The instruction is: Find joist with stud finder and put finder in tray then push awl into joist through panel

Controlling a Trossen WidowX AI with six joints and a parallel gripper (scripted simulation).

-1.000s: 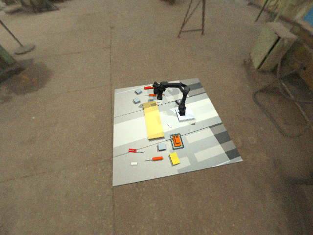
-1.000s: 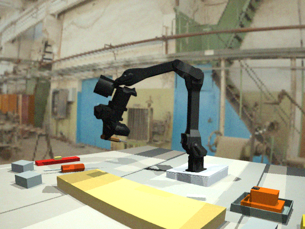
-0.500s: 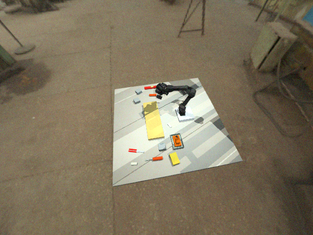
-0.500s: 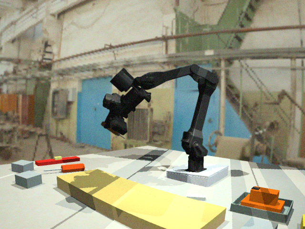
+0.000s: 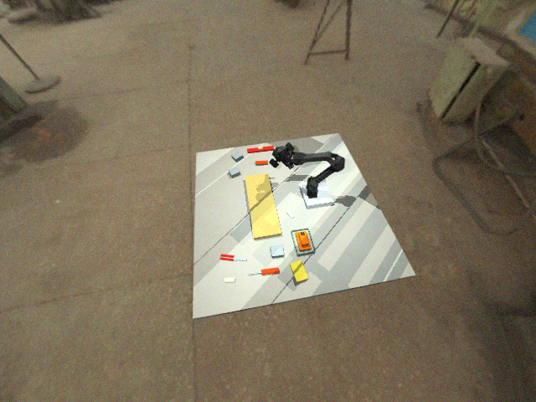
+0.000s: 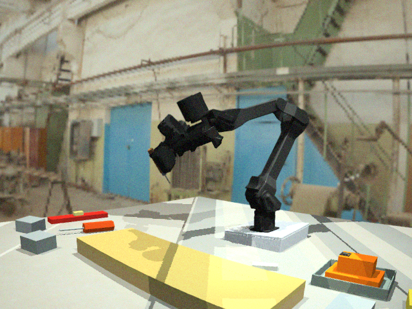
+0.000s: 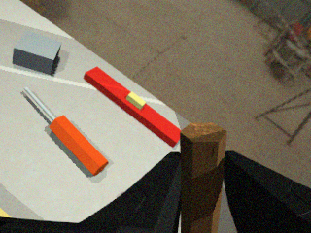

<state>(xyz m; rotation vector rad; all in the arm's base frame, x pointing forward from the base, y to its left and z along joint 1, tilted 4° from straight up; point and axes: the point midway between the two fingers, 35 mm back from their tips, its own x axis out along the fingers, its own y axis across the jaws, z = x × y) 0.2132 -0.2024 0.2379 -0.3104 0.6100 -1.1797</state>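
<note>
Right now my gripper tip is 30 mm past the awl, 10 mm to the right of it and 50 mm above it. Round my gripper tip: orange stud finder (100 mm behind, 570 mm to the left, 200 mm below); then grey tray (100 mm behind, 590 mm to the left, 230 mm below); then red level (120 mm ahead, 290 mm to the right, 230 mm below).
</note>
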